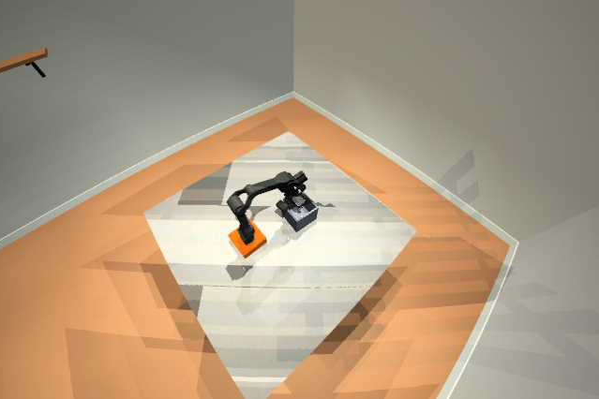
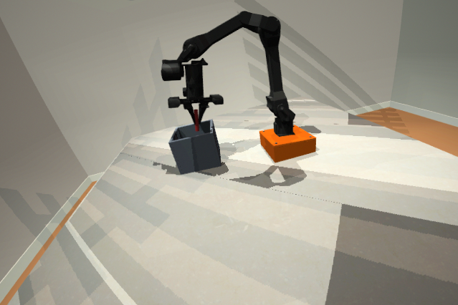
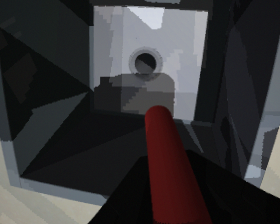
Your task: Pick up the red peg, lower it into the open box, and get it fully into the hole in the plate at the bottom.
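Now: gripper tip 1 cm to the left of the red peg and 1 cm below it. The rest, counted from my gripper tip: plate 12 cm below, 3 cm ahead, 2 cm to the right.
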